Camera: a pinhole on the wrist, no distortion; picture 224 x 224 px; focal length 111.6 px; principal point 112.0 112.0 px. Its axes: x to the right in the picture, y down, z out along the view. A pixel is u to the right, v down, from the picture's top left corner.
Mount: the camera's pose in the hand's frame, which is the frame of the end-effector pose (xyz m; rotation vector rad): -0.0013 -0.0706 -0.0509 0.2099 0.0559 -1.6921
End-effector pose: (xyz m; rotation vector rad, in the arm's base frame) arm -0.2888 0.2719 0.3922 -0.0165 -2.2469 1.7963
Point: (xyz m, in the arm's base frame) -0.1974 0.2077 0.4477
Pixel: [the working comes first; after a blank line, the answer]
In the camera's frame: 0.0078 -0.0774 0.0916

121.5 17.7
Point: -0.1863 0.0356 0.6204
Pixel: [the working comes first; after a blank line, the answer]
In the camera's frame: 0.1898 -0.0449 0.2508

196.5 92.0
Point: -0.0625 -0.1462 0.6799
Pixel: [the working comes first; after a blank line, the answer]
In the camera's frame: 0.2991 -0.1548 0.4179

191.9 70.7
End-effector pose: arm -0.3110 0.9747 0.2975 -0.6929 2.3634 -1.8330
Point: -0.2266 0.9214 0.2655
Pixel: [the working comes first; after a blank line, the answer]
In the camera's frame: -0.0795 -0.0568 0.1291

43.2 62.9
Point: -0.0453 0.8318 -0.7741
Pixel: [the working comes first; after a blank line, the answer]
In the camera's frame: -0.9926 -0.4855 0.4517

outside the picture
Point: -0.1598 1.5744 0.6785
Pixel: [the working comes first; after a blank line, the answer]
In the camera's frame: 0.3425 -0.3000 -0.4744

behind the camera
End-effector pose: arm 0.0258 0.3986 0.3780 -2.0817 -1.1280 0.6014
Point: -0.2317 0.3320 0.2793
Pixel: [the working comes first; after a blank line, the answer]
In the camera's frame: -0.0555 -0.1608 0.2739

89.4 46.5
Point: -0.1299 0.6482 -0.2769
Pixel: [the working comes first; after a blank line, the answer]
In the camera's frame: -0.5085 0.1860 0.5808

14.3 147.7
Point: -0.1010 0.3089 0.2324
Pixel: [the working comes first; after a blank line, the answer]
In the camera's frame: -0.1623 -0.1309 0.1871

15.2 33.9
